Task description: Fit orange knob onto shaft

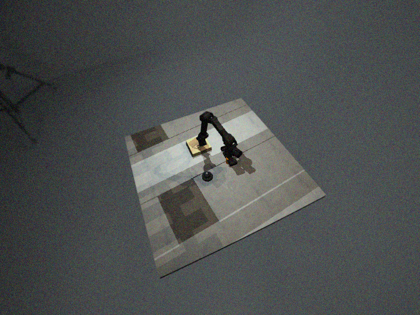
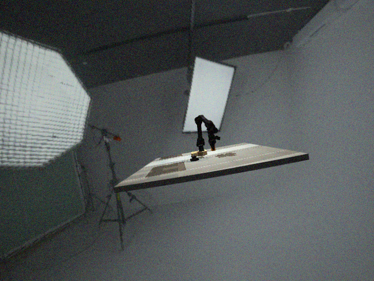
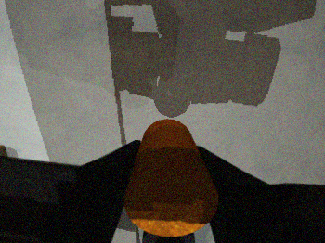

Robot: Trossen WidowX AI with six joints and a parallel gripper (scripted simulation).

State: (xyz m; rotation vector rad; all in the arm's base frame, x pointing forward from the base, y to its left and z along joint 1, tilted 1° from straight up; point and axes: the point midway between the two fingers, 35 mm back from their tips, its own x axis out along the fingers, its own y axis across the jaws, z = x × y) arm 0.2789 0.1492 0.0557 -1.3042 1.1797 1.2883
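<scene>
The dark round pedestal lies 50 mm ahead of my gripper tip, 190 mm to the right of it and 40 mm below it. Round my gripper tip: orange knob (30 mm above).
</scene>
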